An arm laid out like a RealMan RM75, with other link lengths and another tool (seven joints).
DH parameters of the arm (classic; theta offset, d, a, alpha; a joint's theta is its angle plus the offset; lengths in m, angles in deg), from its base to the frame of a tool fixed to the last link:
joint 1: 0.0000 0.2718 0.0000 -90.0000
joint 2: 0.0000 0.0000 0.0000 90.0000
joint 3: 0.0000 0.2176 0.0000 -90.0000
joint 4: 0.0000 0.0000 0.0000 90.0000
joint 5: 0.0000 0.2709 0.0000 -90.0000
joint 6: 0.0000 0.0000 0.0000 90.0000
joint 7: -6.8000 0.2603 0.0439 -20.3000
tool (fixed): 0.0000 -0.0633 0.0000 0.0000
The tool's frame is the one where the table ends.
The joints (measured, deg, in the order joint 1, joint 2, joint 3, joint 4, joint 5, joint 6, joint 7), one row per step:
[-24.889, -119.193, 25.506, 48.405, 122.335, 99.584, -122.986]
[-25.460, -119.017, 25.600, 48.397, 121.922, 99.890, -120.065]
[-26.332, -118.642, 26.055, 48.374, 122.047, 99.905, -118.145]
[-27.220, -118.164, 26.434, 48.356, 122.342, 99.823, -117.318]
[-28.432, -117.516, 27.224, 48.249, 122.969, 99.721, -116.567]
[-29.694, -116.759, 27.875, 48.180, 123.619, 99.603, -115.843]
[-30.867, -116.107, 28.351, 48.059, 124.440, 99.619, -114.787]
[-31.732, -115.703, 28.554, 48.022, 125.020, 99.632, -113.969]
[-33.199, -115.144, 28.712, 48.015, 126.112, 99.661, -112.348]
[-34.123, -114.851, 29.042, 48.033, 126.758, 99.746, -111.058]
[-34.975, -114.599, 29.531, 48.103, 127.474, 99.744, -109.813]
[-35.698, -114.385, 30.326, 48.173, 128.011, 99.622, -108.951]
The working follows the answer.
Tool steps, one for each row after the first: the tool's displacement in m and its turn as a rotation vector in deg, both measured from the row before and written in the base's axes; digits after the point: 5 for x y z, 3 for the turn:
[0.00761, 0.00338, 0.00269, 1.118, 1.040, -3.301]
[0.00722, 0.00479, 0.00154, 0.396, 1.398, -2.644]
[0.00547, 0.00484, 0.00192, 0.070, 1.155, -1.625]
[0.00720, 0.00595, 0.00060, -0.440, 1.625, -1.944]
[0.00698, 0.00629, 0.00211, -0.244, 1.708, -1.906]
[0.00637, 0.00495, 0.00133, -0.265, 1.703, -2.018]
[0.00483, 0.00360, 0.00125, -0.051, 1.149, -1.489]
[0.00826, 0.00573, 0.00195, 0.046, 1.945, -2.649]
[0.00629, 0.00316, 0.00012, -0.106, 1.330, -2.061]
[0.00580, 0.00285, -0.00055, -0.188, 1.477, -1.987]
[0.00538, 0.00260, -0.00153, -0.348, 1.382, -1.655]

Tool pose at each row, in the base's axes (x y z in m, rotation vector in deg; rounded; the steps above come from the unrounded poses):
[-0.30309, 0.39456, 0.08832, 128.304, 92.923, 67.183]
[-0.29548, 0.39795, 0.09101, 131.717, 88.684, 66.587]
[-0.28827, 0.40273, 0.09255, 134.573, 85.530, 64.993]
[-0.28280, 0.40757, 0.09447, 136.439, 83.694, 63.517]
[-0.27561, 0.41353, 0.09507, 138.483, 81.653, 60.960]
[-0.26862, 0.41981, 0.09718, 140.645, 79.615, 58.487]
[-0.26225, 0.42476, 0.09851, 142.767, 77.388, 55.950]
[-0.25742, 0.42836, 0.09976, 144.302, 75.668, 54.313]
[-0.24916, 0.43409, 0.10171, 146.965, 72.513, 51.602]
[-0.24287, 0.43725, 0.10183, 148.710, 69.991, 49.558]
[-0.23707, 0.44010, 0.10128, 150.403, 67.592, 47.266]
[-0.23169, 0.44270, 0.09975, 151.715, 65.630, 45.005]

